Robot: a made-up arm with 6 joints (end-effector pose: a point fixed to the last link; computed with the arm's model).
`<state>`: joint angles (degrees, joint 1 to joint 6).
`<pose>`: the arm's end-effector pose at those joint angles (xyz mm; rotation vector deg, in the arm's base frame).
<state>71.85 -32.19 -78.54 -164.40 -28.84 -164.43</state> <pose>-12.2 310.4 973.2 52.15 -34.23 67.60</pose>
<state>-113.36 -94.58 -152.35 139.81 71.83 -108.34</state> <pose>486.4 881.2 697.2 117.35 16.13 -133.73</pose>
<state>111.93 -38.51 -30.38 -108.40 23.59 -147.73</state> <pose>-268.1 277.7 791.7 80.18 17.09 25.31</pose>
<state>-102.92 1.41 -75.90 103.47 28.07 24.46</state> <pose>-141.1 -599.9 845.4 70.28 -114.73 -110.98</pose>
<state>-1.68 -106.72 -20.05 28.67 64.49 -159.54</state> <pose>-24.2 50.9 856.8 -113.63 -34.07 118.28</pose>
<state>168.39 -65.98 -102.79 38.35 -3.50 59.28</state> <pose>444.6 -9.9 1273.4 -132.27 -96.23 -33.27</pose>
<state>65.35 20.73 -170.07 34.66 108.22 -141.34</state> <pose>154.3 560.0 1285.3 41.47 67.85 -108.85</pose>
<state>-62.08 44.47 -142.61 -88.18 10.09 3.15</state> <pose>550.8 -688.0 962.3 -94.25 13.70 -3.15</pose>
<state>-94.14 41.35 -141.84 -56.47 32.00 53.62</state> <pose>12.6 -858.4 1001.7 -58.94 -19.88 -95.58</pose>
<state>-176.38 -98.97 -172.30 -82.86 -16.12 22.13</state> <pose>903.3 -108.0 369.4 89.88 -57.76 -63.92</pose>
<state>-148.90 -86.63 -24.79 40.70 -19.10 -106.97</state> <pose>38.0 182.6 981.2 -102.06 75.11 -80.78</pose>
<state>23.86 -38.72 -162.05 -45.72 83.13 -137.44</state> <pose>-373.3 -182.8 1397.0 -129.38 -2.47 39.39</pose>
